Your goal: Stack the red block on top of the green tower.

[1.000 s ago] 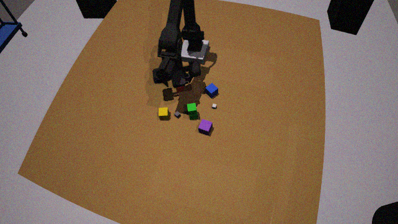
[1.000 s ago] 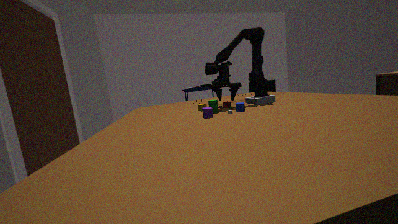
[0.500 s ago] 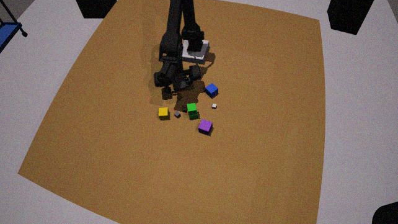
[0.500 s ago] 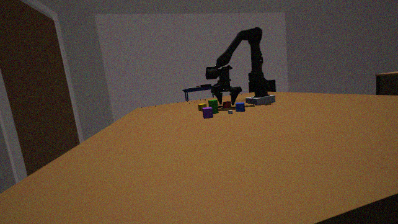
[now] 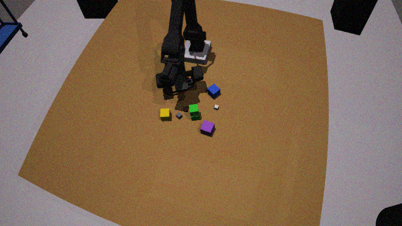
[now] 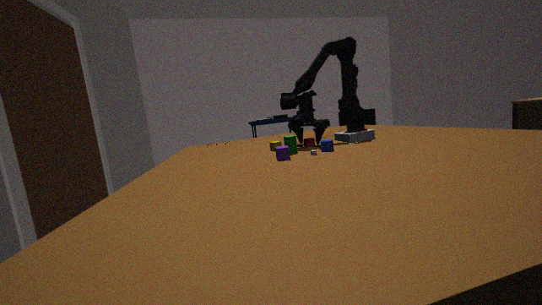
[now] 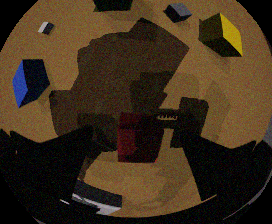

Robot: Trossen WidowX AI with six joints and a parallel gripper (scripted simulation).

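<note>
Right now the red block is 1 cm above my gripper tip. Also, from my gripper tip: yellow cube (14 cm ahead, 3 cm to the right, 1 cm above); small grey cube (13 cm ahead, 2 cm to the left); blue cube (14 cm to the left, 1 cm above).
</note>
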